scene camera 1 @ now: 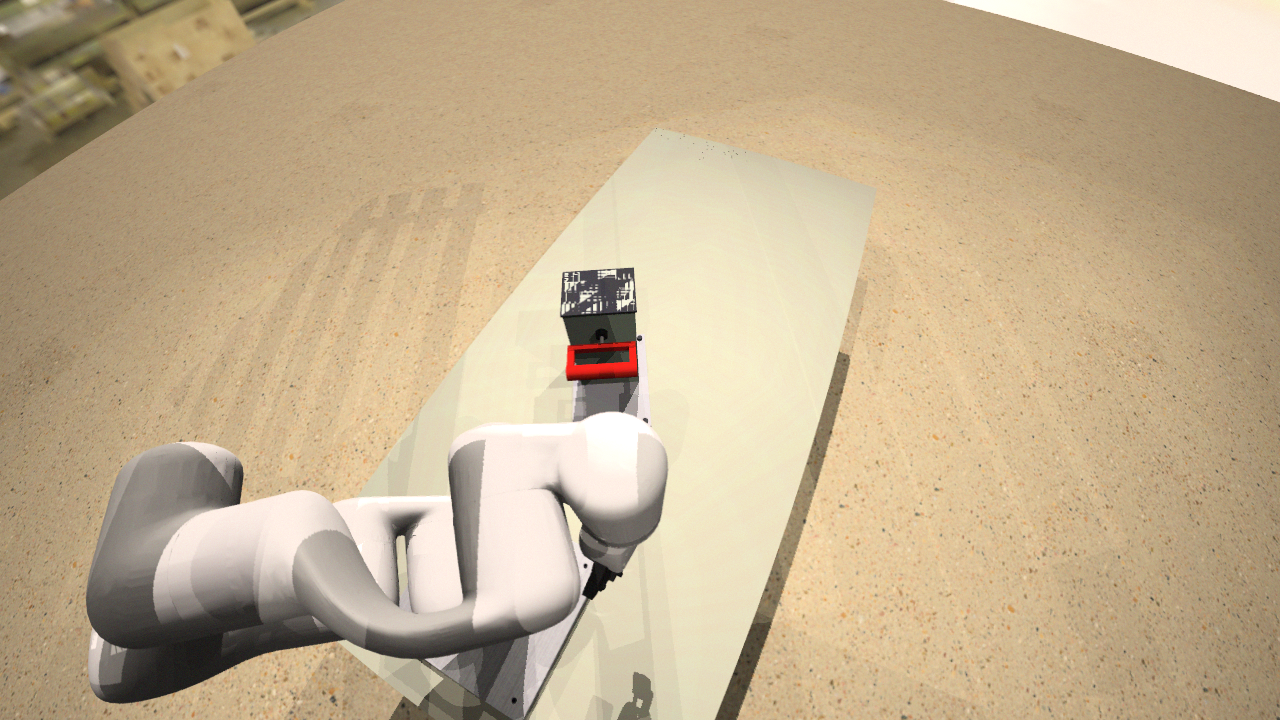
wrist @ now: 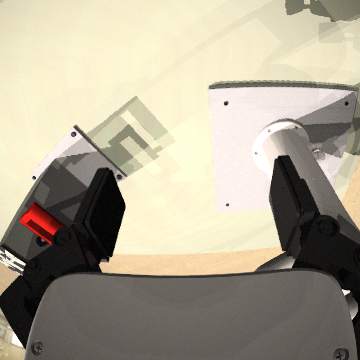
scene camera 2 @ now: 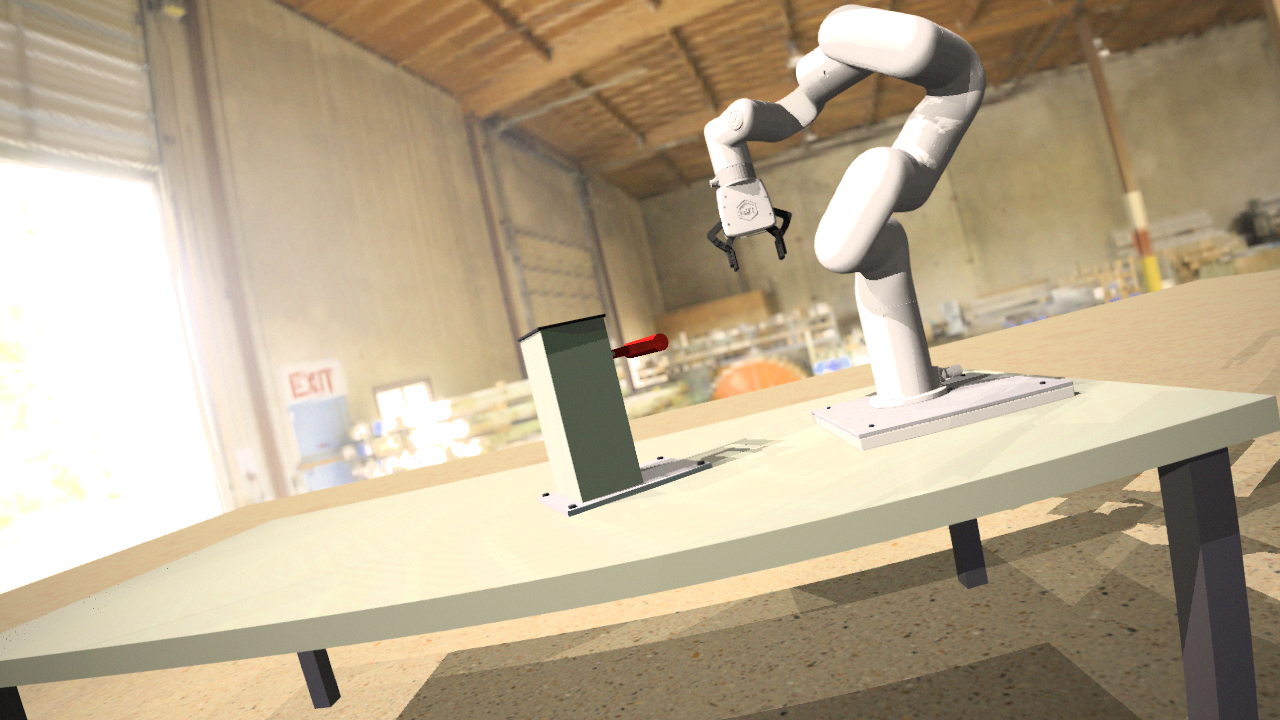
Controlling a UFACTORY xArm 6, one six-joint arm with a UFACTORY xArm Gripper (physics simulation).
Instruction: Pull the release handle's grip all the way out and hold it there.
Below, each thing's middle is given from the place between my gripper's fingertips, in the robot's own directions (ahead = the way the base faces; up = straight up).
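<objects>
My gripper's well above the bolted base plate (scene camera 1: 632,398), and it's also a good way to the right of the plate and well short of it.
</objects>
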